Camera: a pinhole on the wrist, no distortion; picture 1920 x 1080 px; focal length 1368.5 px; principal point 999.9 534.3 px. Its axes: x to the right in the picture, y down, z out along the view. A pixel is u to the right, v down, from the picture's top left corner.
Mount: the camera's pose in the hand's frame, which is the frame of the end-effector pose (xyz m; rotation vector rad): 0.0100 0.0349 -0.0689 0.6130 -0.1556 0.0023
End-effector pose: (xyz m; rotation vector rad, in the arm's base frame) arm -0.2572 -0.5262 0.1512 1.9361 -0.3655 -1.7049
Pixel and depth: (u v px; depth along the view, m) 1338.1 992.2 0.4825
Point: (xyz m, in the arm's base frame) -0.6847 -0.5481 0.0189
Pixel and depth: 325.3 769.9 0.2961
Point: -0.4729 -0.3972 0.2417
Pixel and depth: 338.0 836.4 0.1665
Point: -0.3498 -0.4692 0.2111
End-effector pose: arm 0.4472 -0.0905 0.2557 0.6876 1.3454 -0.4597
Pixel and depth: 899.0 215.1 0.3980
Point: 0.3968 -0.4237 0.2917
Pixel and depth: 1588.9 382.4 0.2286
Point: 0.4639 -0.2510 0.1683
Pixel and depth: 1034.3 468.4 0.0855
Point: 0.4341 -0.1019 0.2523
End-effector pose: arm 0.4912 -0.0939 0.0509 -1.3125 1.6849 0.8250
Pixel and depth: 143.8 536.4 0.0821
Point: 0.5045 -0.0825 0.1025
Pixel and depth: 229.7 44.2 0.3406
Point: 0.7836 0.0353 0.2007
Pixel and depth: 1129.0 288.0 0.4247
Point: 0.8068 0.0496 -0.0485
